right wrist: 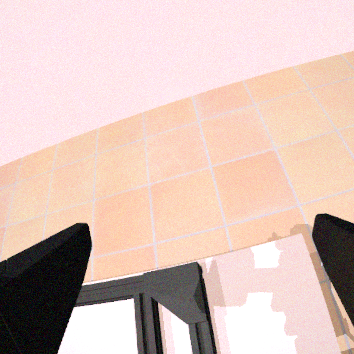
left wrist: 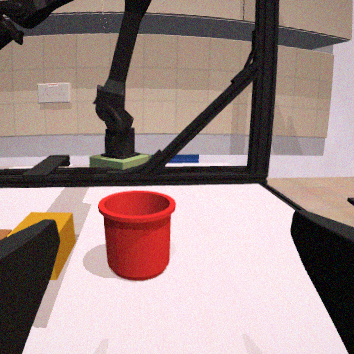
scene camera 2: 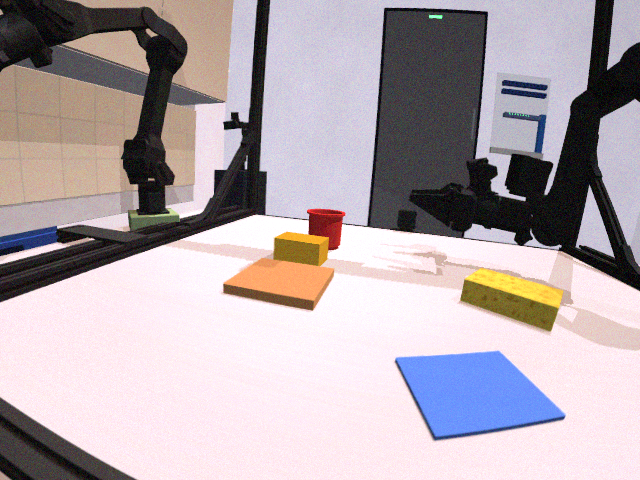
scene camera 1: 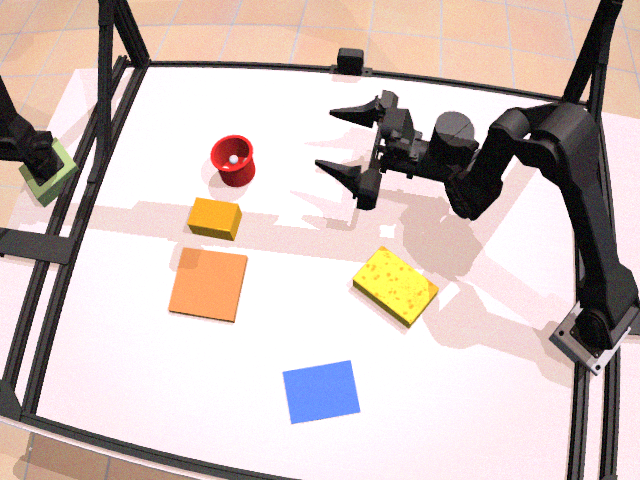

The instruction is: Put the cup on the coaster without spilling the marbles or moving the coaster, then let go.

Labels:
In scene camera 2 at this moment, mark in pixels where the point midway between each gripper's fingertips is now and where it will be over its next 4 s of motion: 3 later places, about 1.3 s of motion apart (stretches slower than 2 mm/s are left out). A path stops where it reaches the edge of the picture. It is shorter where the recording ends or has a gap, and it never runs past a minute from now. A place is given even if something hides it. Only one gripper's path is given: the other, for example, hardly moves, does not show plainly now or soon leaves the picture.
My left gripper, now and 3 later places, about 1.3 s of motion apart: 410, 194; 329, 222; 320, 178; 293, 185

